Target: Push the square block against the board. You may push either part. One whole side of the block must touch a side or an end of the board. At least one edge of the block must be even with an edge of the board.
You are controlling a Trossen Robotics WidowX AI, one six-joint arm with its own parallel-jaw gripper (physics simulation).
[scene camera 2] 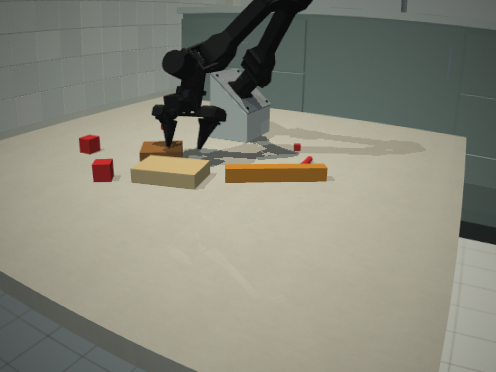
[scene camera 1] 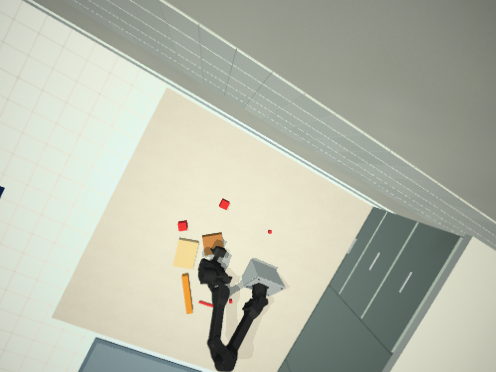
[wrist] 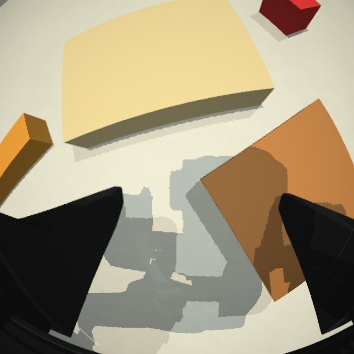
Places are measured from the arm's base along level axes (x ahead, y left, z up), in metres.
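Pixels of known places: gripper, fingertip midpoint: point(scene camera 2: 183, 148) point(scene camera 1: 206, 256) point(wrist: 204, 198); arm's base, origin of the base link: point(scene camera 2: 240, 90) point(scene camera 1: 260, 286).
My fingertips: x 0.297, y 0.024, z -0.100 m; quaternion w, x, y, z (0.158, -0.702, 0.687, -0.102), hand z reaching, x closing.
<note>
For each thing: its top centre in the pictures, then the offset to it from my fingertips.
- brown square block, middle of its top: point(wrist: 309, 202) point(scene camera 2: 161, 146) point(scene camera 1: 213, 244) 0.006 m down, 0.001 m ahead, 0.068 m right
- pale yellow board, middle of its top: point(wrist: 147, 46) point(scene camera 2: 170, 164) point(scene camera 1: 185, 254) 0.006 m down, 0.098 m ahead, 0.043 m left
- orange bar, middle of its top: point(scene camera 2: 276, 166) point(scene camera 1: 187, 295) 0.006 m down, 0.019 m back, 0.240 m left
- red stick, middle of its top: point(scene camera 2: 305, 160) point(scene camera 1: 206, 304) 0.023 m down, 0.142 m back, 0.256 m left
The brown square block point(scene camera 1: 212, 241) point(scene camera 2: 149, 149) point(wrist: 310, 150) lies flat beside the pale yellow board point(scene camera 1: 186, 253) point(scene camera 2: 170, 166) point(wrist: 160, 65). A gap separates them, narrower at one end, and the block is turned at an angle to the board. The gripper point(scene camera 2: 184, 147) point(wrist: 201, 192) is open and empty, pointing down. In the wrist view its right fingertip overlaps the block and its left fingertip is over the table. Whether a finger touches the block cannot be told. In scene camera 1 the arm hides part of the block.
An orange bar point(scene camera 1: 187, 293) point(scene camera 2: 276, 173) point(wrist: 25, 145) lies near the board's end. Two red cubes point(scene camera 1: 182, 225) point(scene camera 1: 224, 204) point(scene camera 2: 103, 170) point(scene camera 2: 90, 144) stand beyond the board and block. A red stick point(scene camera 1: 205, 303) point(scene camera 2: 307, 160) and small red cubes point(scene camera 1: 230, 301) point(scene camera 1: 270, 231) lie nearer the grey arm base point(scene camera 1: 262, 272).
</note>
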